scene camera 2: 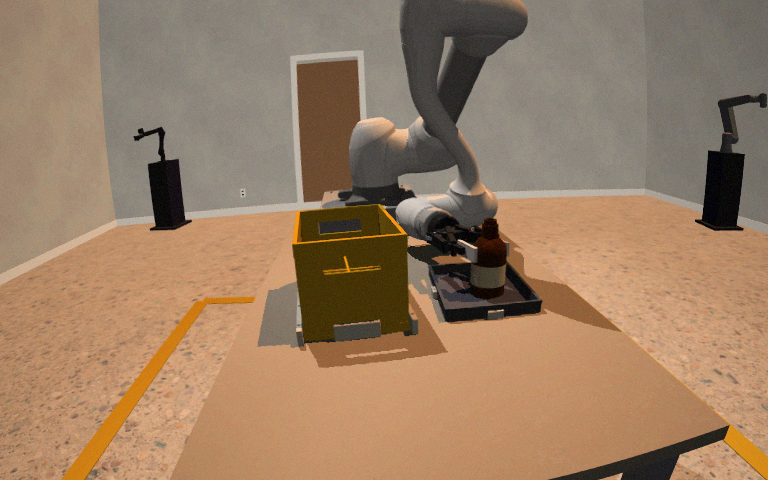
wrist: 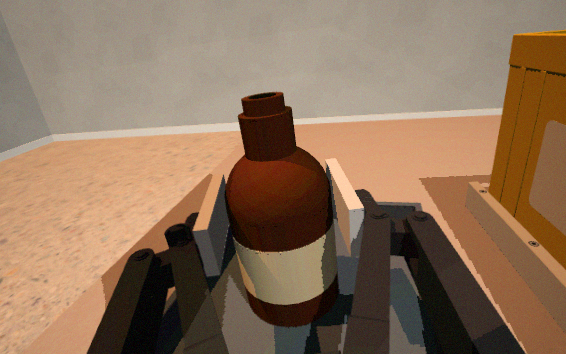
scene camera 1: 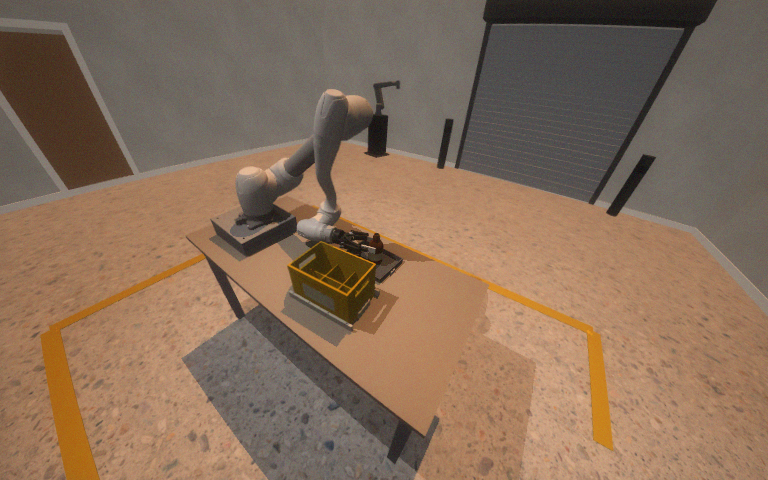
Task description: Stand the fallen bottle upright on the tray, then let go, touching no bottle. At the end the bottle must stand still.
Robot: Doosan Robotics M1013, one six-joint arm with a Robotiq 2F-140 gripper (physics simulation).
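Frame: origin at the arm's base, x ahead, y left, z up, level; metres.
Seen in the pictures: gripper, fingertip midpoint: [scene camera 2: 492, 252] [wrist: 277, 185] [scene camera 1: 378, 246]; arm's base, link origin: [scene camera 2: 376, 198] [scene camera 1: 260, 217].
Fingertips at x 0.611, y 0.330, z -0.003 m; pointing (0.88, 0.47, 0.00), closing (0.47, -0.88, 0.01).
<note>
Pixels of each thing's middle, then the offset from my fingertips to it. Level surfaces: height alone.
- brown bottle, body centre: [wrist: 279, 206] [scene camera 2: 489, 256] [scene camera 1: 375, 247] dz -0.011, dx -0.010, dy -0.005 m
- dark tray, body centre: [wrist: 303, 295] [scene camera 2: 480, 286] [scene camera 1: 371, 259] dz -0.082, dx -0.020, dy -0.021 m
- yellow crate, body centre: [scene camera 2: 346, 264] [scene camera 1: 333, 281] dz -0.007, dx +0.052, dy -0.286 m
- table, surface height: dz -0.094 m
A brown bottle [scene camera 1: 376, 245] [scene camera 2: 488, 251] [wrist: 280, 200] with a cream label stands upright, or very nearly so, over the dark tray [scene camera 1: 386, 263] [scene camera 2: 523, 308]. Its base shows inside the tray's rim in the scene camera 2 view; whether it bears fully on the tray floor is hard to tell. My gripper [scene camera 1: 371, 247] [scene camera 2: 487, 249] [wrist: 277, 185] comes in level from the arm's side and is shut on the bottle, with one pale pad on each side of its body, above the label in the scene camera 2 view. In the wrist view the bottle's mouth points up.
A yellow crate [scene camera 1: 339, 303] [scene camera 2: 351, 297] [wrist: 504, 150] with dividers stands beside the tray on the table [scene camera 1: 424, 316] [scene camera 2: 396, 407], held by low pale brackets. The arm's base [scene camera 1: 249, 232] is at the table's far end. The crate's walls rise well above the tray's rim.
</note>
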